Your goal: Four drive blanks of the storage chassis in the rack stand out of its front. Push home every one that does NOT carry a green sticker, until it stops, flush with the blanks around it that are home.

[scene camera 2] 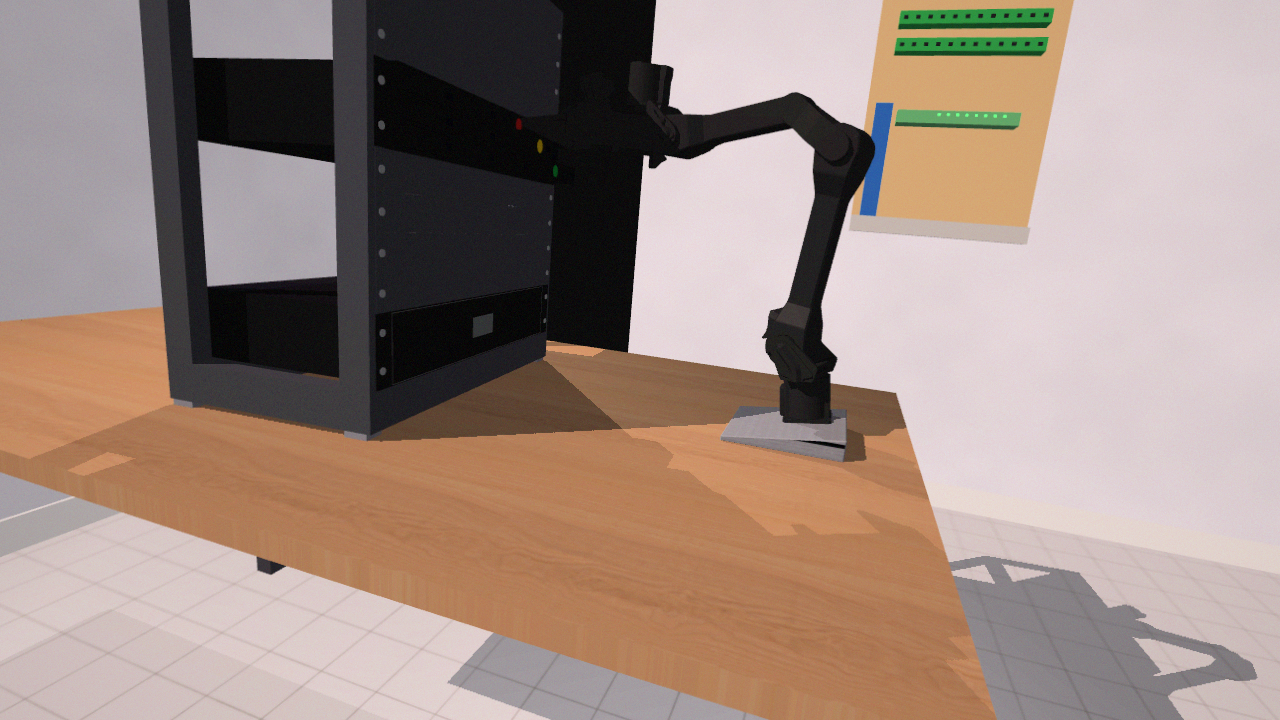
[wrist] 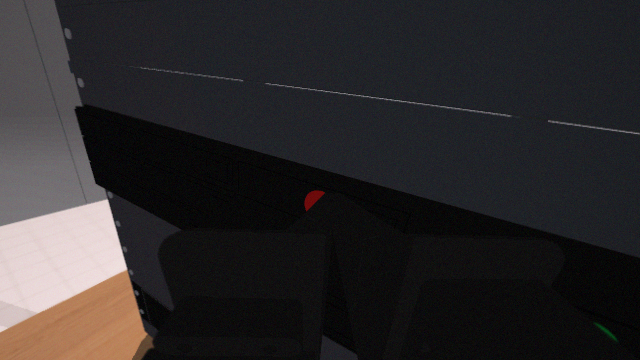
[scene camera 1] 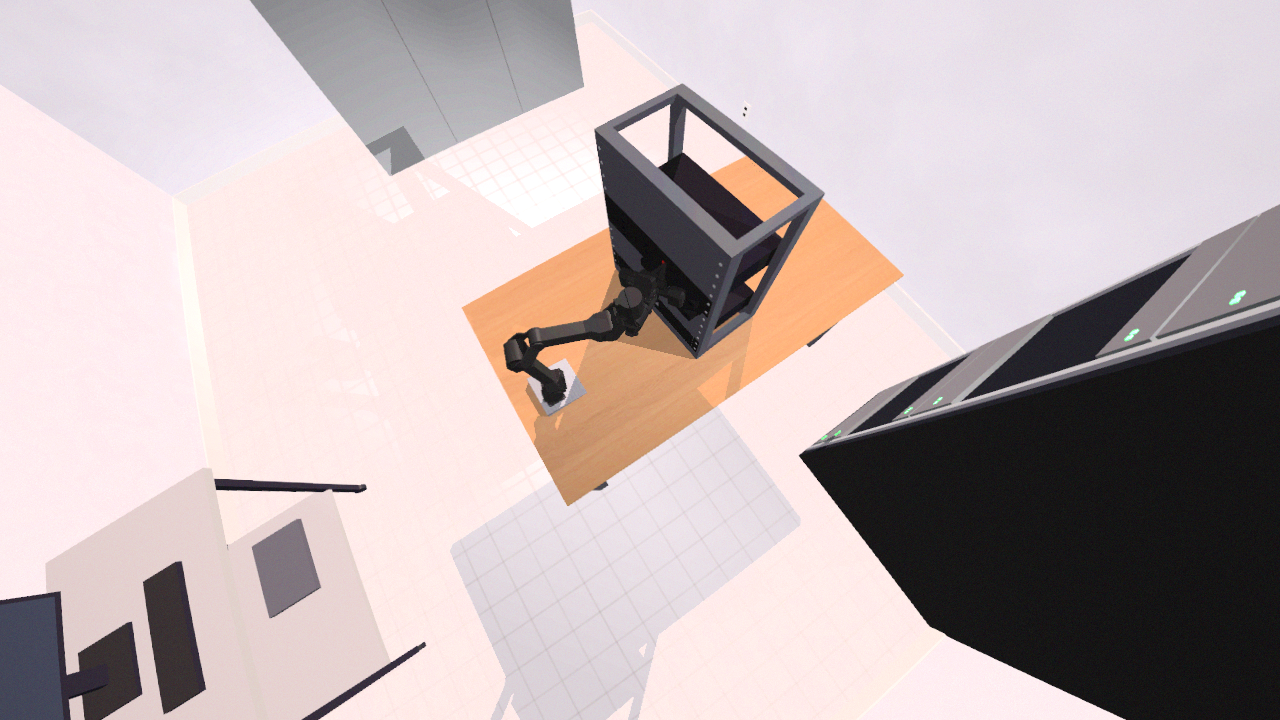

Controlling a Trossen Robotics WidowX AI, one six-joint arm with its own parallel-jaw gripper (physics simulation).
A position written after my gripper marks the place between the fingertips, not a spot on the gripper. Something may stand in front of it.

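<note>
My own gripper [scene camera 1: 665, 263] is there for me to see in scene camera 1. That camera also gives me a rack [scene camera 1: 677, 213]. I can find the rack [scene camera 2: 424, 105] in scene camera 2 as well, and the wrist view shows me the rack [wrist: 174, 151] too.
</note>
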